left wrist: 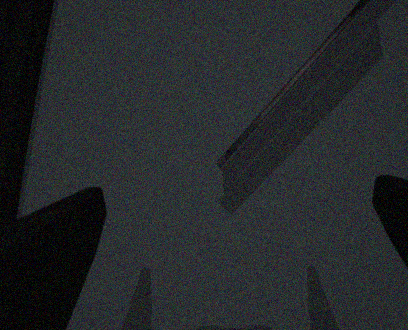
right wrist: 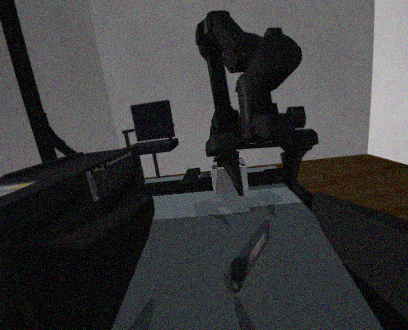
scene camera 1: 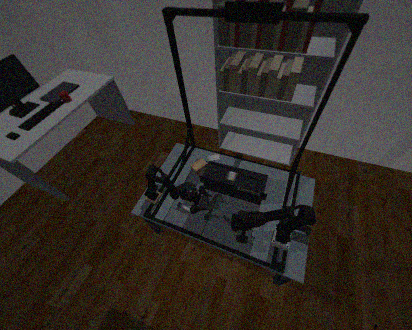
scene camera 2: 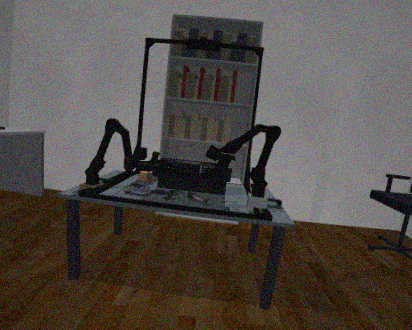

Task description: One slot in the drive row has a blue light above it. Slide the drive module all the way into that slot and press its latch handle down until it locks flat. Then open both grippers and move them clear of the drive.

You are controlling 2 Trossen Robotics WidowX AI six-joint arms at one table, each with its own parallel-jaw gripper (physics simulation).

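Places are measured from the left arm's base along level axes (x left, y back, z up), in centimetres.
Pixels of known places: left gripper, fingertip midpoint: [left wrist: 238, 194] [right wrist: 267, 192] [scene camera 2: 209, 190]; right gripper, fingertip midpoint: [right wrist: 232, 202] [scene camera 1: 209, 202] [scene camera 2: 174, 167]; left arm's base, link origin: [scene camera 1: 281, 237] [scene camera 2: 257, 195]; right arm's base, link origin: [scene camera 1: 153, 195] [scene camera 2: 92, 183].
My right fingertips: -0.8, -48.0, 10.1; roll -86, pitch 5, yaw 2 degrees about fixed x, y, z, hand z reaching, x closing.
Note:
For each thing: its top centre in the pictures, then the offset to it from my right fingertips, as dx, dy, dz.
- drive module, top centre: [left wrist: 331, 61] [right wrist: 252, 235] [scene camera 2: 198, 194] +2.8, +15.1, -12.8
- black drive chassis, top centre: [right wrist: 5, 185] [scene camera 2: 194, 162] [scene camera 1: 234, 175] -25.4, +8.4, +0.2
- orange block, top centre: [scene camera 2: 148, 171] [scene camera 1: 199, 164] -33.2, -24.8, -11.2
- white piece, top centre: [scene camera 1: 213, 157] -48.4, -18.2, -17.3
- small pale object, top centre: [scene camera 1: 184, 208] +4.1, -19.5, -16.3
The drive module [left wrist: 300, 76] [right wrist: 252, 250] is a long thin dark bar on the table, slanting in the left wrist view and apart from the black drive chassis [scene camera 1: 237, 181] [scene camera 2: 187, 181] [right wrist: 112, 175]. The chassis stands toward the back of the table. Its lit slot cannot be made out, and no blue light shows. My left gripper [left wrist: 238, 194] [right wrist: 267, 192] is open and empty above the table, over the near end of the module in its wrist view. My right gripper [right wrist: 232, 202] is open and empty, low beside the chassis, with the module lying beyond its fingers.
An orange block [scene camera 1: 199, 164] [scene camera 2: 145, 175] and a white piece [scene camera 1: 213, 157] lie left of the chassis. A small pale object [scene camera 1: 184, 206] lies near the right arm. A black overhead frame [scene camera 1: 178, 80] [scene camera 2: 143, 100] rises from the table. A pale block [right wrist: 230, 180] stands beyond the module.

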